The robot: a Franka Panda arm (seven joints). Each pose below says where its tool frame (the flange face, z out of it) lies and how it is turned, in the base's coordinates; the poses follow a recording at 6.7 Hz.
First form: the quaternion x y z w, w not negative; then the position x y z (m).
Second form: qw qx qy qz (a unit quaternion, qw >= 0); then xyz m. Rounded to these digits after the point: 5 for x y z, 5 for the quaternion.
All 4 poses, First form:
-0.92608 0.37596 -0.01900 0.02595 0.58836 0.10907 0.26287
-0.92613 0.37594 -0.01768 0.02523 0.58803 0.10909 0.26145
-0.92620 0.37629 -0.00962 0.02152 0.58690 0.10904 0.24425
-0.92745 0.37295 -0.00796 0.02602 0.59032 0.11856 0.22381
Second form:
0.02595 -0.92608 0.37596 -0.01900 0.58836 0.10907 0.26287
0.02523 -0.92613 0.37594 -0.01768 0.58803 0.10909 0.26145
0.02152 -0.92620 0.37629 -0.00962 0.58690 0.10904 0.24425
0.02602 -0.92745 0.37295 -0.00796 0.59032 0.11856 0.22381

